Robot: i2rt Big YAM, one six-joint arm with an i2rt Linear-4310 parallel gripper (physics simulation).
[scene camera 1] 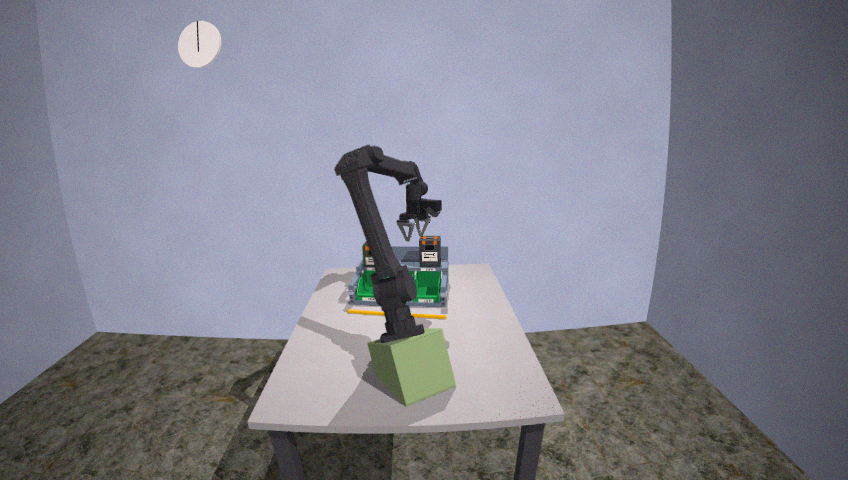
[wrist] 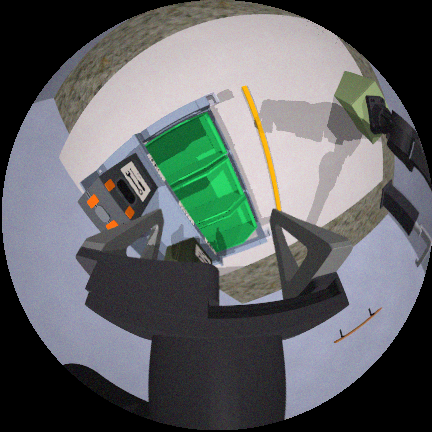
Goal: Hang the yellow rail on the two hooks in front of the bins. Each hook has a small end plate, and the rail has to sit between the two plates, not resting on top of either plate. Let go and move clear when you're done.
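Seen in the pictures: gripper, between the fingertips: [scene camera 1: 414, 238] [wrist: 216, 214]; arm's base, origin of its link: [scene camera 1: 403, 336] [wrist: 376, 113].
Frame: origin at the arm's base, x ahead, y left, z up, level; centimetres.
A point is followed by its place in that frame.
The yellow rail [scene camera 1: 365, 312] {x 39.7, y 15.6, z -11.9 cm} [wrist: 266, 147] {x 37.4, y 1.9, z -11.6 cm} lies on the table in front of the rack, roughly along its front edge and apart from it. The green bins [scene camera 1: 428, 286] {x 62.3, y -9.0, z -11.3 cm} [wrist: 187, 137] {x 52.0, y -9.6, z -11.7 cm} sit in the blue-grey rack [scene camera 1: 445, 276] {x 54.7, y -15.7, z -4.0 cm} [wrist: 175, 117] {x 50.4, y -14.3, z -4.1 cm}. In the wrist view, small hook parts stick out at the rack's front corners, one hook [wrist: 215, 98] {x 42.5, y -13.7, z -5.9 cm} at the upper end and one hook [wrist: 266, 233] {x 47.6, y 22.7, z -6.9 cm} at the lower end; their end plates are too small to make out. My gripper [scene camera 1: 414, 237] {x 49.6, y -3.7, z 13.6 cm} [wrist: 216, 214] {x 49.6, y -3.7, z 13.6 cm} is open and empty, high above the rack, with its fingers pointing down.
A dark box with orange marks [scene camera 1: 429, 251] {x 60.1, y -9.6, z 5.0 cm} [wrist: 135, 182] {x 60.2, y -9.4, z 3.2 cm} stands on the rack's upper level, with an olive box [scene camera 1: 368, 254] {x 63.1, y 15.6, z 3.5 cm} [wrist: 185, 251] {x 63.9, y 8.2, z 1.9 cm} beside it, partly hidden. The pale green block [scene camera 1: 422, 362] {x -8.9, y -5.0, z -3.2 cm} [wrist: 355, 95] {x 6.4, y -5.5, z -2.9 cm} stands under the arm's base on the table [scene camera 1: 493, 380] {x -5.9, y -24.9, z -12.6 cm} [wrist: 300, 50] {x 10.1, y -21.7, z -12.6 cm}.
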